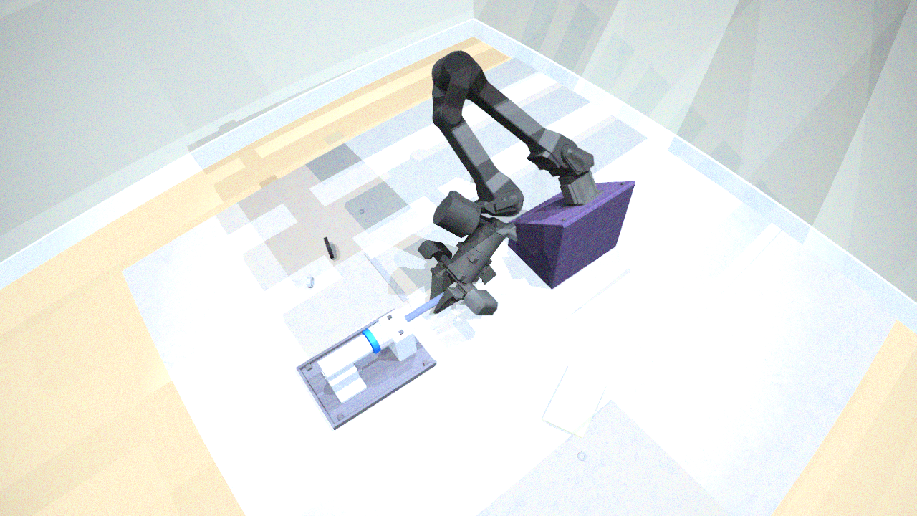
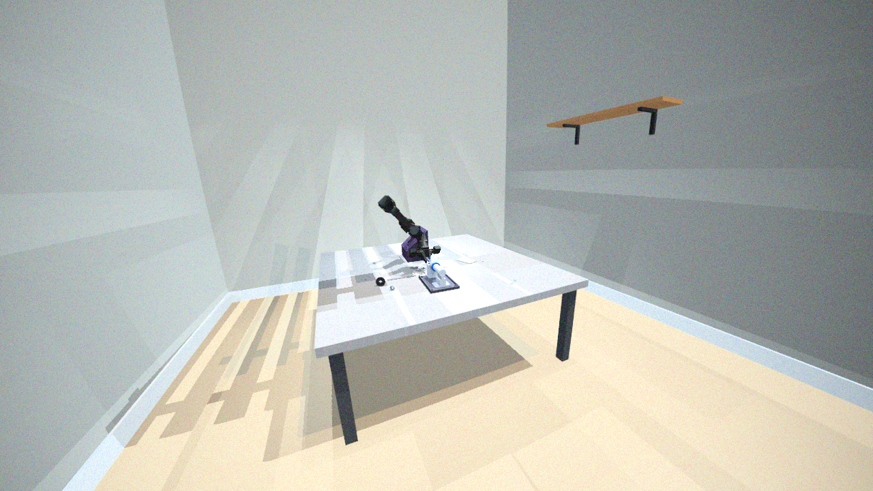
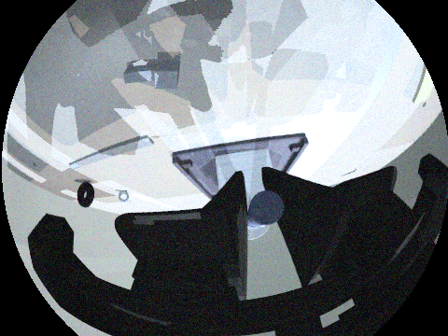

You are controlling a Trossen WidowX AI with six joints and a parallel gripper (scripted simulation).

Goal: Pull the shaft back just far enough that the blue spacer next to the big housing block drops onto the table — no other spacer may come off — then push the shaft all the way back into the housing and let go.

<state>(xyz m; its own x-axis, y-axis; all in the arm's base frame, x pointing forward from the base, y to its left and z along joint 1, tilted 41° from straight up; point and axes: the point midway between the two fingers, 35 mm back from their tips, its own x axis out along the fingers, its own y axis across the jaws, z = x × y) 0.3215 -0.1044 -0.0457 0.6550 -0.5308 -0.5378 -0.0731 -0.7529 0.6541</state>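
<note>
Now: gripper tip 6 cm short of the shaft and 2 cm below it. From my gripper tip the other things lie so: blue spacer (13 cm ahead, 1 cm to the right, 2 cm above); then black ring (6 cm ahead, 29 cm to the right, 3 cm below); then thin metal strip (16 cm to the right, 5 cm below).
</note>
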